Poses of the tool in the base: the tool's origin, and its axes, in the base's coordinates. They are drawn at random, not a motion.
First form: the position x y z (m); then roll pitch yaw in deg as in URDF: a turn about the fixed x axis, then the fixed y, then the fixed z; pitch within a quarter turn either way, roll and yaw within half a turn.
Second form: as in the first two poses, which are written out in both.
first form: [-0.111, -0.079, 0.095, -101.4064, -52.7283, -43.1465]
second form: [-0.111, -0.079, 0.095, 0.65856, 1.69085, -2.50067]
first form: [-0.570, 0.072, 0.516, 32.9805, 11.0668, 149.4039]
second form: [-0.570, 0.072, 0.516, 1.32440, 0.60367, 1.22585]
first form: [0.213, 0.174, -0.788, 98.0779, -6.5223, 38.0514]
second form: [0.213, 0.174, -0.788, -0.89055, 1.71086, 1.68576]
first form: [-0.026, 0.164, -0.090, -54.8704, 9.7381, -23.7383]
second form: [-0.026, 0.164, -0.090, 1.03803, 0.96777, -1.36396]
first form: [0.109, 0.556, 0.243, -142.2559, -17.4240, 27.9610]
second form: [0.109, 0.556, 0.243, 1.68972, 2.42564, -2.04455]
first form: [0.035, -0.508, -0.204, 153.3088, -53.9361, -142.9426]
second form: [0.035, -0.508, -0.204, -3.05122, 2.12464, 2.82545]
